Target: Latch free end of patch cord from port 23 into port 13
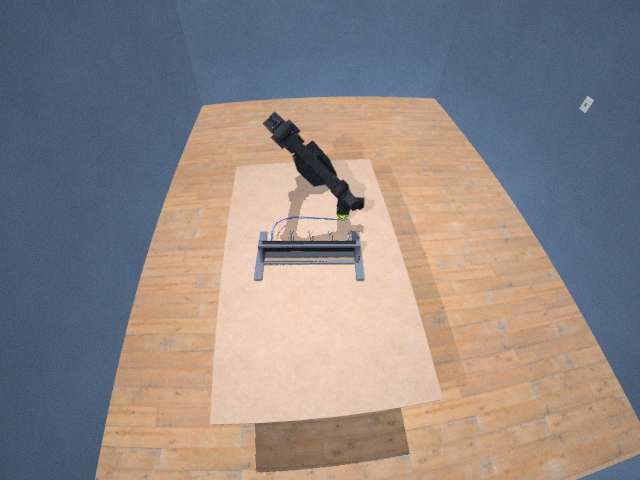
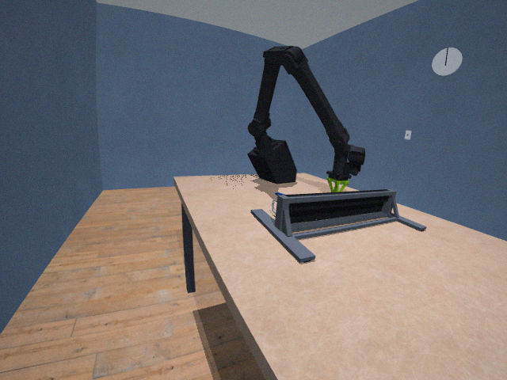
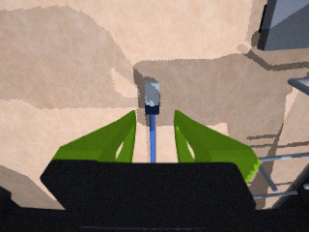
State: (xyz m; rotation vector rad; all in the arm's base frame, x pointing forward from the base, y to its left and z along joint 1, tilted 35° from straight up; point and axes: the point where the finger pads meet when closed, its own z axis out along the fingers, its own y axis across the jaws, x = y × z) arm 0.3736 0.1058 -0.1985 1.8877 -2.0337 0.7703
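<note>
Now: the plug 2 cm to the left of my hand and 2 cm below it.
</note>
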